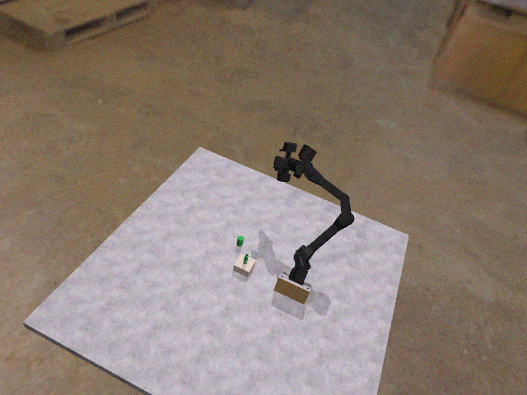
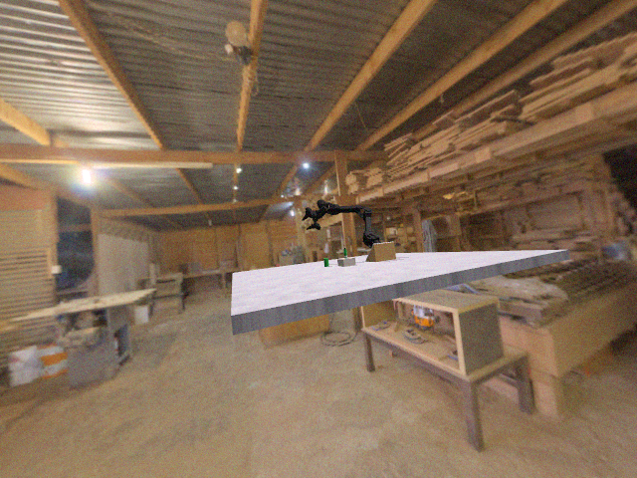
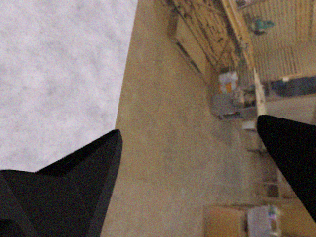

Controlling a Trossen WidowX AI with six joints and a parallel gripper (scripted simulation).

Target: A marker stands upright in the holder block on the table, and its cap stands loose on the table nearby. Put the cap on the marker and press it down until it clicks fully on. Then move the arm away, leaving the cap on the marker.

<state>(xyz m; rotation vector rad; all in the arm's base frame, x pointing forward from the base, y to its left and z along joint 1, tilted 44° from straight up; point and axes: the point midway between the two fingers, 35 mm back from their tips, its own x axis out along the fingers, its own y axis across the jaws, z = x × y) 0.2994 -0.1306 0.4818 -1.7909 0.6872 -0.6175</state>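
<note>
Right now my gripper tip is 350 mm to the right of the green cap, 270 mm above it and 10 mm past it. From my gripper tip the other things lie so: holder block (460 mm to the left, 280 mm below, 90 mm behind).
</note>
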